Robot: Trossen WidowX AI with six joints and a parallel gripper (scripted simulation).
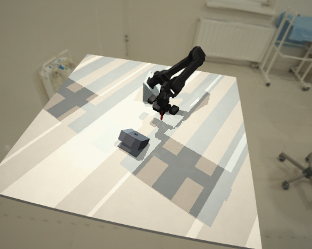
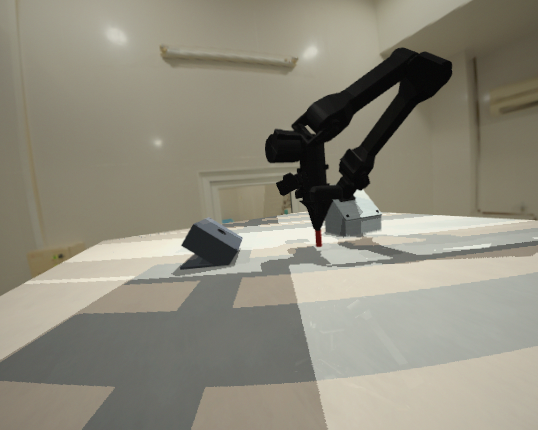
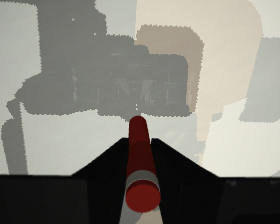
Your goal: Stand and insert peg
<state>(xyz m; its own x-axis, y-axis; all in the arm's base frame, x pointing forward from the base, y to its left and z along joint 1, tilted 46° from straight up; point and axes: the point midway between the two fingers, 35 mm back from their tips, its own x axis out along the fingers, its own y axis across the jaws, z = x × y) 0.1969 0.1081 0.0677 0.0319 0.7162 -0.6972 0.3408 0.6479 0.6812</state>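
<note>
My gripper tip is 22 cm short of the dark sloped panel, 11 cm to the left of it and 1 cm above it. The rest, counted from my gripper tip: red peg (2 cm above).
</note>
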